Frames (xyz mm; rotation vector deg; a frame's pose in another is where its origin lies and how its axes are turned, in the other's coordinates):
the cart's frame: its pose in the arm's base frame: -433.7 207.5 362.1 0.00 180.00 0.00
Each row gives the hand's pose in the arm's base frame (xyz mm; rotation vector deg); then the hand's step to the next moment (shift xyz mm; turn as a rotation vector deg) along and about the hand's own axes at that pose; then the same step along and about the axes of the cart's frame.
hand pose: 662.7 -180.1 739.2 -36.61 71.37 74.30
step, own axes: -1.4 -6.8 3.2 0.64 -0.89 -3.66
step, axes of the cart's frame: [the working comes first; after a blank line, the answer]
step, axes of the arm's base frame: 7.6 0.8 0.3 -0.43 -3.30 -1.87

-7.6 0.8 -0.3 0.43 -3.30 1.87
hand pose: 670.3 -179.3 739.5 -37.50 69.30 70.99
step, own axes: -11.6 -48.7 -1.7 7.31 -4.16 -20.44
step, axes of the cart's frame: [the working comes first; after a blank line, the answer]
step, axes of the arm's base frame: 46.5 -18.6 -0.4 -3.61 -16.93 -13.74

-46.5 -18.6 0.4 3.61 -16.93 13.74
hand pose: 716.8 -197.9 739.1 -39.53 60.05 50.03
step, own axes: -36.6 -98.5 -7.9 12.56 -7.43 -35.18
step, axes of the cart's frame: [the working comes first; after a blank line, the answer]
step, axes of the arm's base frame: 73.3 -65.1 38.8 -5.99 -29.27 -23.62

-73.3 -65.1 -38.8 5.99 -29.27 23.62
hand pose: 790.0 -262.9 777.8 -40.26 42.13 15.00
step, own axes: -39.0 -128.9 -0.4 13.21 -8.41 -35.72
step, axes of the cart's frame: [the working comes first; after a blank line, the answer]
step, axes of the arm's base frame: 29.8 -95.4 90.3 -5.36 -30.38 -23.87

-29.8 -95.4 -90.3 5.36 -30.38 23.87
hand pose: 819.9 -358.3 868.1 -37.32 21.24 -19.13
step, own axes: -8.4 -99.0 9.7 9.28 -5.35 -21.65
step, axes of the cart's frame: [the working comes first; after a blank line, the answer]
step, axes of the arm's base frame: -21.4 -65.4 72.3 -2.17 -19.12 -14.60

21.4 -65.4 -72.3 2.17 -19.12 14.60
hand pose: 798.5 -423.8 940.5 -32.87 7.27 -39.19
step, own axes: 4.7 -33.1 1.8 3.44 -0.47 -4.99
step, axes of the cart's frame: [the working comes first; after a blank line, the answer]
step, axes of the arm's base frame: -14.4 -22.9 19.7 0.93 -4.75 -3.68

14.4 -22.9 -19.7 -0.93 -4.75 3.68
